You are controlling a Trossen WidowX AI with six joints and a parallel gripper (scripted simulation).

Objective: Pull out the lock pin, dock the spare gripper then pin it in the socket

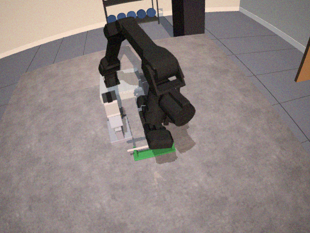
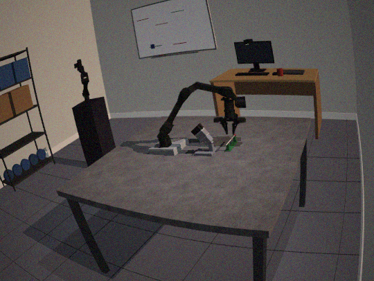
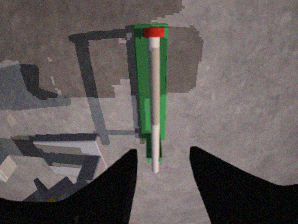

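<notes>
My gripper tip is 6 cm above the green cradle and 1 cm to the right of it. Also, from my gripper tip: mount socket: 13 cm behind, 7 cm to the right, 3 cm below; spare gripper: 15 cm behind, 7 cm to the right, 4 cm above.
</notes>
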